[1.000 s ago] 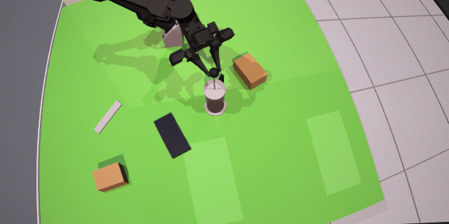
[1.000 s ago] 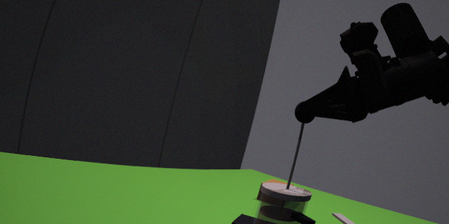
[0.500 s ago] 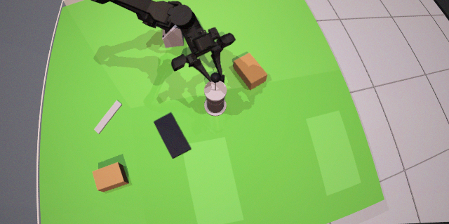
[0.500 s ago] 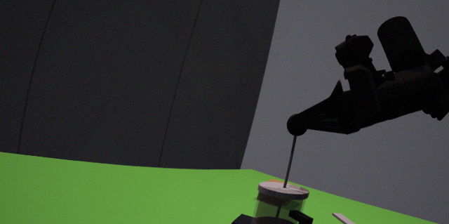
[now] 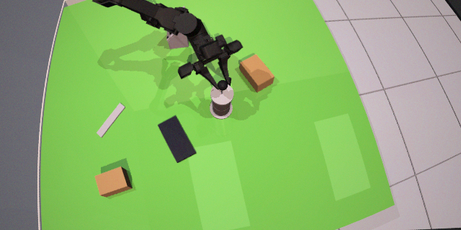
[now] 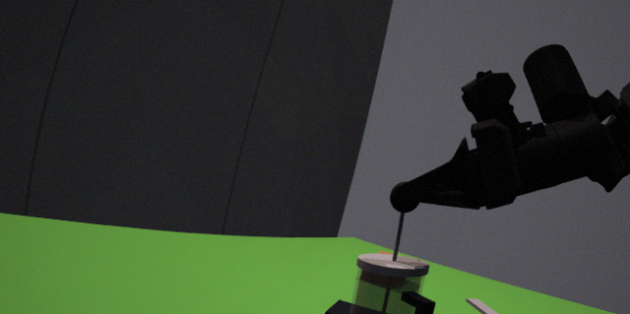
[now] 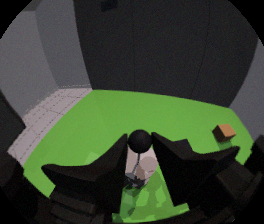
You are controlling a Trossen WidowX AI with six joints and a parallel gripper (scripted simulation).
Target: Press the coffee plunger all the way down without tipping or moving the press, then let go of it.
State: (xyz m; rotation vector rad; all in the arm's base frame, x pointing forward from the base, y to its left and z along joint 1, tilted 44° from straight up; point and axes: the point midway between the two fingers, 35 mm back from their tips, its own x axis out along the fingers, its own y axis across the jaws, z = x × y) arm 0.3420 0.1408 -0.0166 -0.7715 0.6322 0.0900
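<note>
Now: gripper tip 3 cm past the coffee press and 10 cm above it.
</note>
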